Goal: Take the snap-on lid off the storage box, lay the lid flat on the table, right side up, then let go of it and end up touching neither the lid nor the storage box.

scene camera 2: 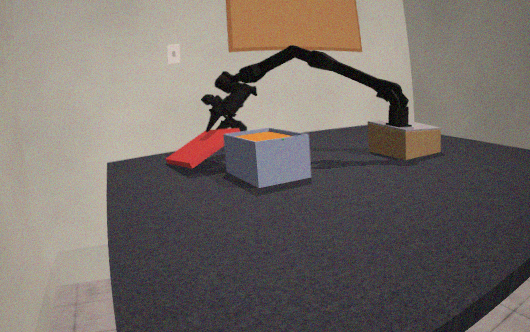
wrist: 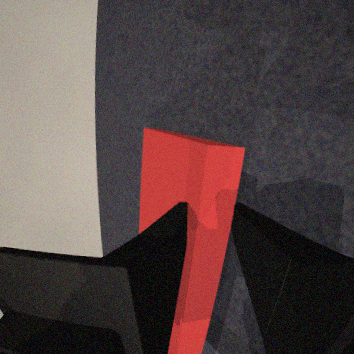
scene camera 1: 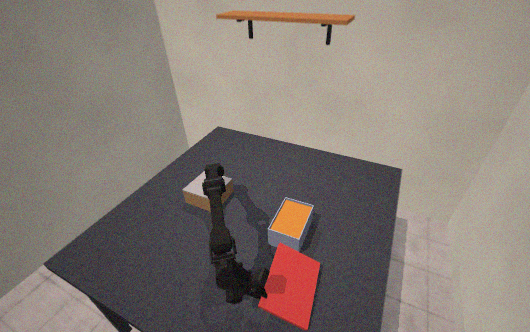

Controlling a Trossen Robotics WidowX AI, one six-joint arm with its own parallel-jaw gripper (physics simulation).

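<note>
The red lid (scene camera 1: 297, 295) (scene camera 2: 197, 149) (wrist: 165, 175) is off the storage box and tilted, its end near the box higher than its far end. In scene camera 2 the low end is at or just above the table; I cannot tell whether it touches. My black gripper (scene camera 1: 265, 295) (scene camera 2: 214, 130) (wrist: 208, 210) is shut on the lid's side edge, which runs between the fingers in the wrist view. The blue-grey storage box (scene camera 1: 284, 240) (scene camera 2: 283, 161) stands upright and open, with an orange inside. The lid's raised end is close beside it; whether they touch is unclear.
The arm stands on a wooden base block (scene camera 1: 197, 198) (scene camera 2: 423, 143) on the dark table (scene camera 1: 350, 180) (scene camera 2: 300, 250). An orange-brown shelf (scene camera 1: 285, 17) (scene camera 2: 295, 25) is on the wall. The table's edge (scene camera 1: 391, 250) runs beyond the lid and box.
</note>
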